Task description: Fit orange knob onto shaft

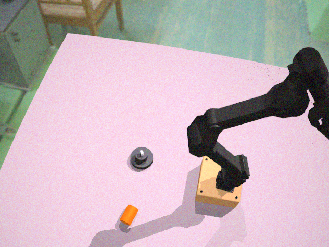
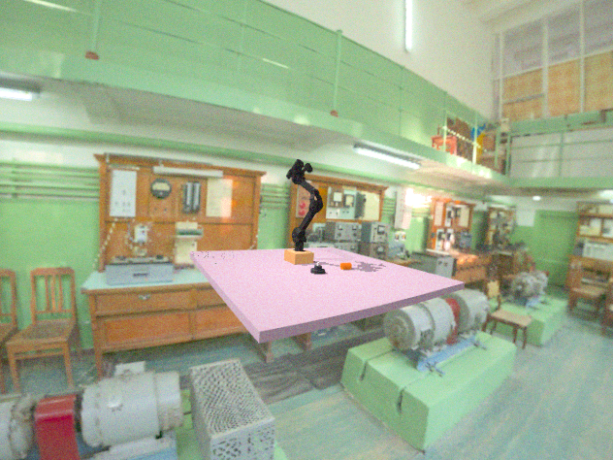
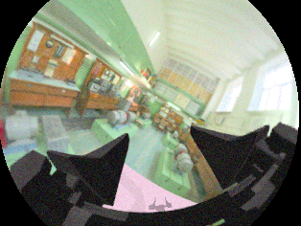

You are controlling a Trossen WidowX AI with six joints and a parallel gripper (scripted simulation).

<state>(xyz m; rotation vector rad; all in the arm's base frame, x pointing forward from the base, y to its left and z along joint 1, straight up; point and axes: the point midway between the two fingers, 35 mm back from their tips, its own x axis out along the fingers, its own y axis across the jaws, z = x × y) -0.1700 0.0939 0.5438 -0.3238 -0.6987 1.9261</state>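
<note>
Right now the orange knob is 60 cm below my gripper tip, 47 cm ahead of it and 9 cm to the left of it. Also, from my gripper tip: dark round pedestal: 59 cm below, 50 cm ahead, 14 cm to the right.
</note>
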